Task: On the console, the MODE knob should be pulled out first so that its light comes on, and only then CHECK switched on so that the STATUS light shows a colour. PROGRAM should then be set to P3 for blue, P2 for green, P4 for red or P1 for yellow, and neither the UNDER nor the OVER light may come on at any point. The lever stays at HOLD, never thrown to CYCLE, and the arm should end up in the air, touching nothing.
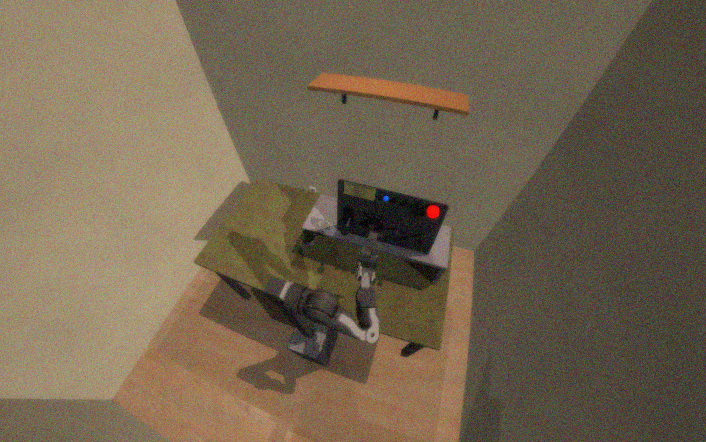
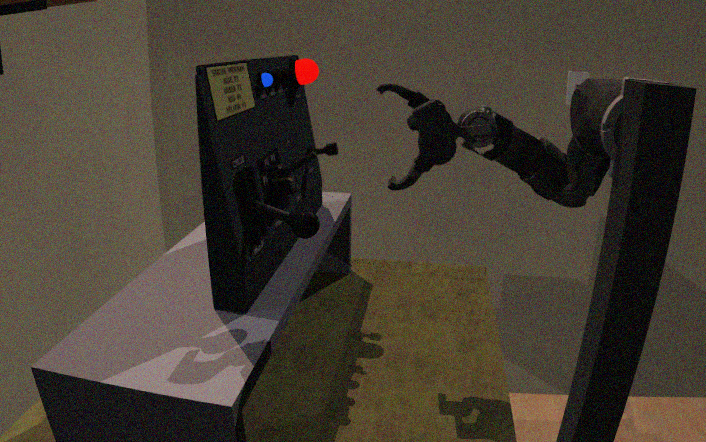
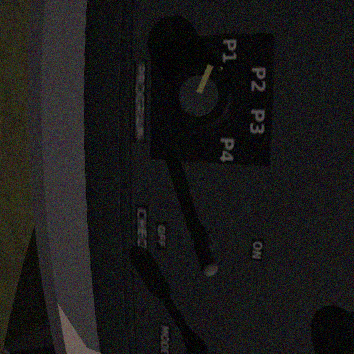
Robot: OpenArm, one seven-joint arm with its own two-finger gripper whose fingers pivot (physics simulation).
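The console (image 1: 398, 229) (image 2: 224, 218) (image 3: 300, 200) stands upright. STATUS light (image 1: 432, 211) (image 2: 306, 71) glows red. A small blue light (image 1: 386, 198) (image 2: 266, 79) is lit; its label is unreadable. No other lamp looks lit, though the row is dark. The PROGRAM knob (image 3: 198, 100) has its yellow pointer near P1. CHECK toggle's tip (image 3: 210, 270) shows between OFF and ON; its lean is hard to read. The MODE knob (image 2: 328, 149) sticks out on its stem. The ball-ended lever (image 2: 303, 224) slants down and outward. My gripper (image 1: 371, 242) (image 2: 386, 136) is open and empty, in the air before the console.
A yellow note (image 1: 359, 191) (image 2: 230, 91) is on the console's upper left. The console stands on a pale raised platform (image 1: 442, 244) (image 2: 130, 301) on the olive table (image 1: 406, 312) (image 2: 427, 322). An orange wall shelf (image 1: 390, 93) is above. The arm's dark post (image 2: 620, 260) stands opposite.
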